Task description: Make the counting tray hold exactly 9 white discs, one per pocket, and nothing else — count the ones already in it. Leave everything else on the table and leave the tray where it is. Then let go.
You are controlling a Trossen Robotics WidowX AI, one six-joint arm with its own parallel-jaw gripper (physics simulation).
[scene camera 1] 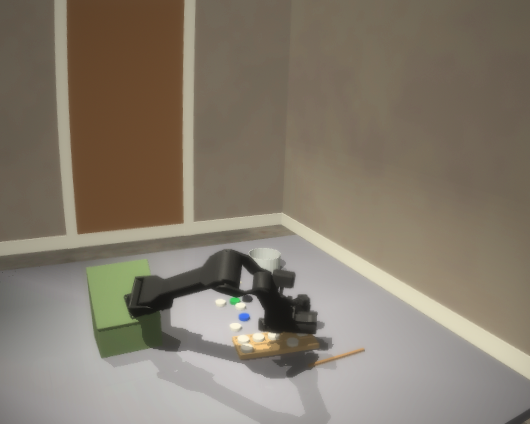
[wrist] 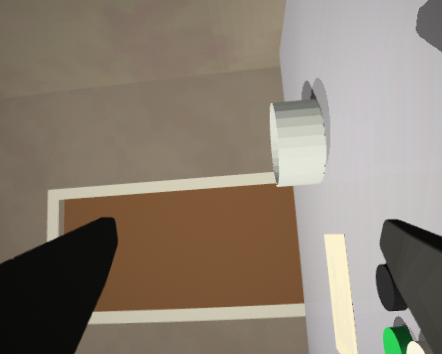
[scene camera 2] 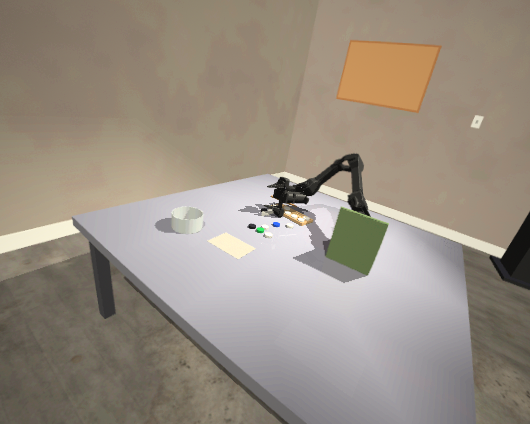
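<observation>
The wooden counting tray [scene camera 1: 282, 351] [scene camera 2: 291, 215] lies on the table. Several white discs, such as one [scene camera 1: 258, 336], sit in its left pockets in scene camera 1. One disc [scene camera 1: 292, 341] looks grey in the arm's shadow. Loose discs lie behind the tray: white ones [scene camera 1: 220, 302] [scene camera 1: 235, 325], a green one [scene camera 1: 235, 300] [scene camera 2: 260, 230] [wrist: 392, 341], a black one [scene camera 1: 247, 298] [scene camera 2: 251, 226] and a blue one [scene camera 1: 244, 316] [scene camera 2: 276, 224]. My gripper [scene camera 1: 300, 309] [scene camera 2: 277, 199] [wrist: 248, 231] is open and empty. It is turned on its side over the tray's right end.
A white bowl [scene camera 1: 265, 257] [scene camera 2: 187, 219] [wrist: 298, 147] stands apart from the discs. A cream card [scene camera 2: 231, 245] [wrist: 340, 288] lies flat near the discs. A green box [scene camera 1: 116, 303] [scene camera 2: 357, 240] stands by the arm's base. A thin wooden stick [scene camera 1: 339, 357] lies right of the tray.
</observation>
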